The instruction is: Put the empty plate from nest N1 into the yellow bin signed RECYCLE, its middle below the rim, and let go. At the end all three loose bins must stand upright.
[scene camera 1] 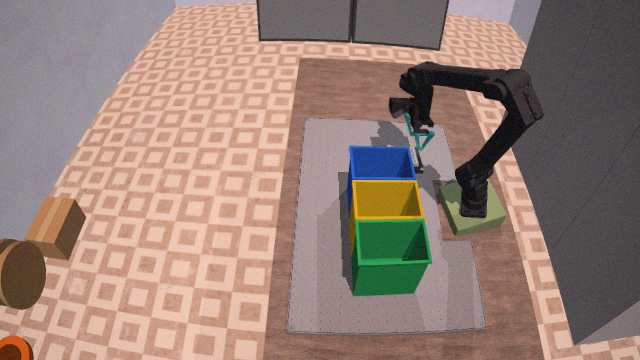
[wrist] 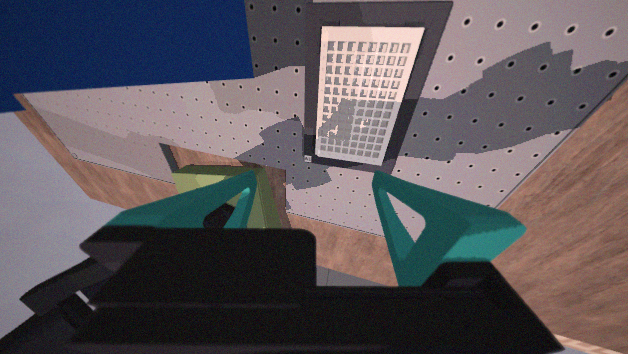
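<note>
The empty plate, a white grid-patterned plate, lies in a dark nest beside the blue bin's right rear side. The label on the nest is too small to read surely. My gripper is open and empty, its teal fingers above and apart from the plate. In the wrist view the plate shows beyond the fingertips, from the middle towards the right finger. The yellow bin stands upright between the blue bin and the green bin, both upright. The yellow bin's sign does not show.
The three bins stand in a close row on the grey perforated mat. The arm's black base stands on a light green block to the right of the bins. Grey panels stand at the back.
</note>
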